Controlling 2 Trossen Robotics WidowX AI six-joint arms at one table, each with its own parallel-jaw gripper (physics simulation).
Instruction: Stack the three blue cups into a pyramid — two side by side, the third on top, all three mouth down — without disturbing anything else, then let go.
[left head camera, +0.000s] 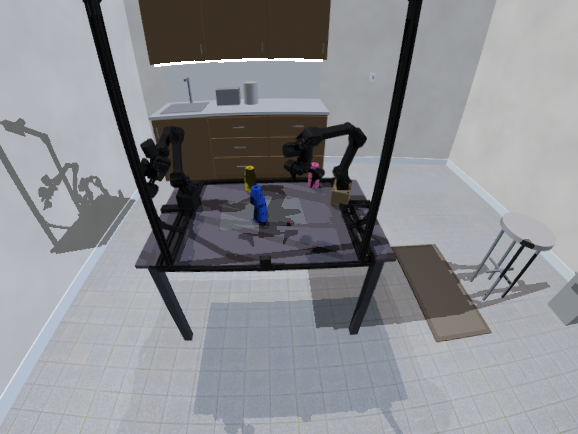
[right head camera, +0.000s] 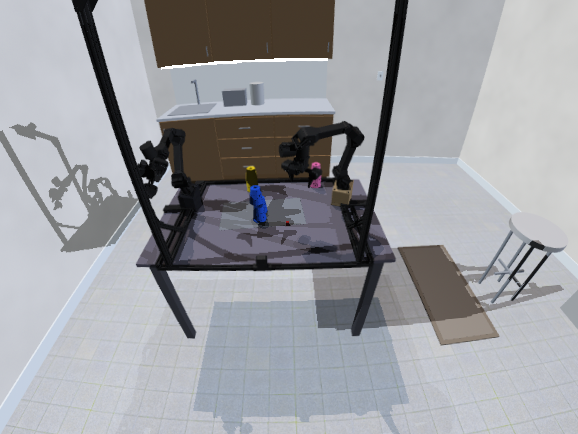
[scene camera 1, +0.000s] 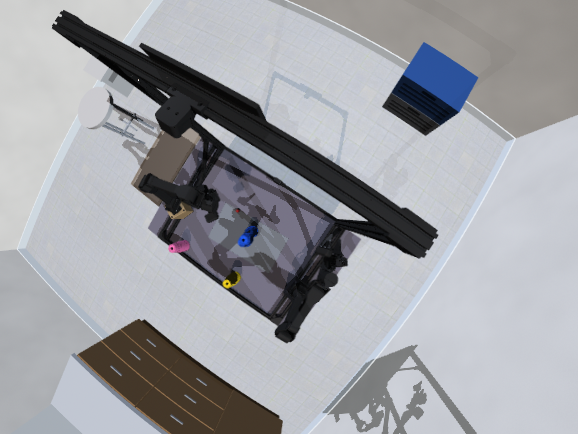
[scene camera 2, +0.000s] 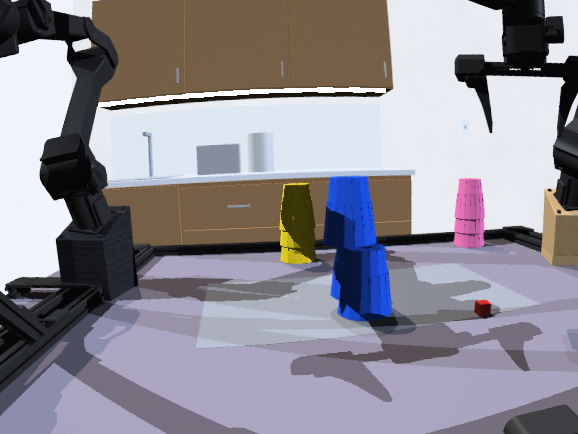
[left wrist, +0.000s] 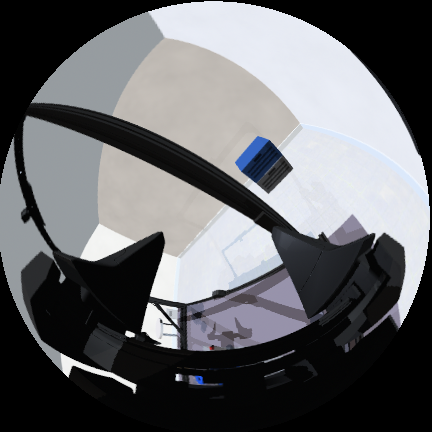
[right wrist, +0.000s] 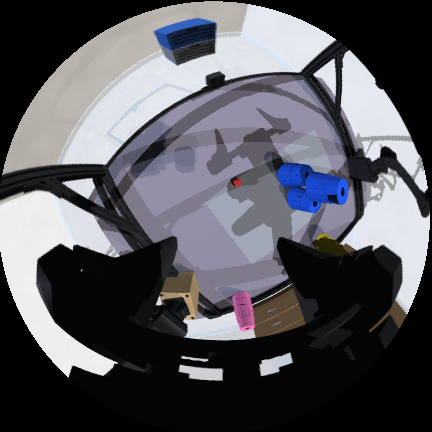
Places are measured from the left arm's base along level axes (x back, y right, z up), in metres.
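Pixels of known places: left gripper, fingertip midpoint: (left head camera: 155, 189) (right head camera: 153, 190) (scene camera 1: 336, 236) (left wrist: 219, 234); right gripper, fingertip midpoint: (left head camera: 302, 184) (right head camera: 300, 184) (scene camera 2: 524, 134) (right wrist: 228, 242); left arm's base at its link origin: (left head camera: 186, 189) (right head camera: 187, 190) (scene camera 1: 295, 292) (scene camera 2: 92, 222) (right wrist: 371, 169); right arm's base at its link origin: (left head camera: 342, 185) (right head camera: 343, 185) (scene camera 1: 174, 208) (scene camera 2: 573, 201) (right wrist: 176, 306).
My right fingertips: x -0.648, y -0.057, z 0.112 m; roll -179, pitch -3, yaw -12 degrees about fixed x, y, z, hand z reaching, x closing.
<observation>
For each thing: its middle in the pictures, then the offset to it from my right fingertips.
- front lower cup at the middle of its body: (scene camera 2: 366, 281) (right wrist: 295, 173) (left head camera: 259, 213) (right head camera: 259, 213) (scene camera 1: 251, 231) dz -0.187, dx +0.212, dy +0.040 m
- rear lower cup at the middle of its body: (scene camera 2: 356, 267) (right wrist: 303, 198) dz -0.187, dx +0.236, dy -0.030 m
- upper blue cup at the middle of its body: (scene camera 2: 350, 211) (right wrist: 326, 186) (left head camera: 256, 195) (right head camera: 256, 195) (scene camera 1: 245, 238) dz -0.100, dx +0.236, dy +0.011 m
- yellow cup stack at the middle of its body: (scene camera 2: 295, 207) (right wrist: 337, 252) (scene camera 1: 230, 281) (left head camera: 249, 174) (right head camera: 250, 175) dz -0.123, dx +0.383, dy -0.227 m
- pink cup stack at the middle of its body: (scene camera 2: 469, 198) (right wrist: 245, 318) (scene camera 1: 175, 248) dz -0.123, dx +0.021, dy -0.406 m
- small red cube at the middle of its body: (scene camera 2: 482, 307) (right wrist: 236, 182) dz -0.222, dx +0.056, dy +0.035 m
Three blue cups stand mouth down in a pyramid, clear of both grippers. The front lower cup (scene camera 2: 365, 285) (right wrist: 292, 175) and the rear lower cup (scene camera 2: 335, 280) (right wrist: 301, 200) stand close side by side. The upper blue cup (scene camera 2: 350, 200) (right wrist: 322, 187) rests across their tops and looks upright. In the left head camera the rear lower cup is mostly hidden. My right gripper (scene camera 2: 526, 131) (right wrist: 228, 242) is open and empty, high above the table and to the right of the cups in scene camera 2. My left gripper (left wrist: 219, 234) is open and empty, raised at the far left in the left head camera.
A yellow cup stack (scene camera 2: 297, 225) (scene camera 1: 231, 280) stands behind the blue cups. A pink cup stack (scene camera 2: 469, 212) (right wrist: 243, 311) stands at the back right. A small red cube (scene camera 2: 482, 308) (right wrist: 236, 182) lies right of the pyramid. Black frame posts rise at the table's sides.
</observation>
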